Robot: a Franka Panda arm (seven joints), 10 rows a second.
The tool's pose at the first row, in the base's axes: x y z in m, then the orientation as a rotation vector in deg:
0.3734, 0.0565, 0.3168, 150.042, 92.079, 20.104
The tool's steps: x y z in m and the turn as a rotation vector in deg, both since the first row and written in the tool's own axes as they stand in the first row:
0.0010, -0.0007, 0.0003, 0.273, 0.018, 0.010
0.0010, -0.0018, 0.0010, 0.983, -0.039, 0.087
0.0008, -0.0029, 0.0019, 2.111, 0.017, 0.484
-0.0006, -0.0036, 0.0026, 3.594, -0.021, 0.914
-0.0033, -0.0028, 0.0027, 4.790, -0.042, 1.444
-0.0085, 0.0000, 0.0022, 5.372, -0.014, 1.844
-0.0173, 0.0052, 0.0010, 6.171, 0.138, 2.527
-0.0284, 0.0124, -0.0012, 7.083, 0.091, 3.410
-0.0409, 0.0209, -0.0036, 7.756, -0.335, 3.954
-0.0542, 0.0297, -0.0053, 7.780, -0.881, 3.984
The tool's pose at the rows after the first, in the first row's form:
0.3733, 0.0577, 0.3166, 150.254, 92.235, 19.935
0.3725, 0.0583, 0.3157, 150.824, 92.546, 19.352
0.3716, 0.0587, 0.3146, 152.013, 92.734, 18.633
0.3706, 0.0578, 0.3136, -152.911, -92.721, -17.450
0.3701, 0.0551, 0.3132, -152.431, -91.651, -16.364
0.3702, 0.0491, 0.3132, -152.269, -90.926, -15.892
0.3706, 0.0389, 0.3138, -152.061, -89.723, -15.394
0.3716, 0.0256, 0.3152, -152.014, -88.260, -14.554
0.3731, 0.0104, 0.3168, -152.132, -87.411, -13.443
0.3747, -0.0055, 0.3177, -152.457, -87.473, -12.732

